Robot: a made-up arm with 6 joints. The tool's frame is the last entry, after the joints.
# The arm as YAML. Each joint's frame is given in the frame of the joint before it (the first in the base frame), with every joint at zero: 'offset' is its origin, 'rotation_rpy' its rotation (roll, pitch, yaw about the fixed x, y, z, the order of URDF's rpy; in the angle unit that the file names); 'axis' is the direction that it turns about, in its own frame. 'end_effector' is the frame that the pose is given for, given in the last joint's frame.
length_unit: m
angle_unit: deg
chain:
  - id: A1
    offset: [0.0, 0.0, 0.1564]
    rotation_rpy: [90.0, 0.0, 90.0]
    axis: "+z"
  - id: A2
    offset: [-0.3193, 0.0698, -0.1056]
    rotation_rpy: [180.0, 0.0, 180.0]
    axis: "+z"
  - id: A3
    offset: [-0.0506, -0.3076, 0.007]
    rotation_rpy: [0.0, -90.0, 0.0]
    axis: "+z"
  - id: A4
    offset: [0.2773, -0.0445, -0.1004]
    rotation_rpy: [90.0, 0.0, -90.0]
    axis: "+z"
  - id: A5
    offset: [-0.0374, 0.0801, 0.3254]
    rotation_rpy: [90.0, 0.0, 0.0]
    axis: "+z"
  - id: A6
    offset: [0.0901, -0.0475, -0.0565]
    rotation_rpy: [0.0, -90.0, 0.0]
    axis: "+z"
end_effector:
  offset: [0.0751, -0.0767, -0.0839]
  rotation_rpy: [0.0, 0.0, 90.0]
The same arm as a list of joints. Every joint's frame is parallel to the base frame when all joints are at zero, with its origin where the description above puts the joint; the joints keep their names.
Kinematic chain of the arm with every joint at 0, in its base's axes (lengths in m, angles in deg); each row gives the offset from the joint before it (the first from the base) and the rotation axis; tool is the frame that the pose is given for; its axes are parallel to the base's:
A1: xyz 0.0000 0.0000 0.1564 axis +x
A2: xyz -0.1056 -0.3193 0.0698 axis -x
A3: xyz -0.0070 0.0506 -0.3076 axis +y
A4: xyz -0.2773 -0.1004 -0.0445 axis +x
A5: xyz 0.3254 0.0801 0.0374 axis -y
A6: xyz -0.0475 0.0565 -0.0901 axis +z
tool: xyz -0.0767 -0.0751 -0.0839

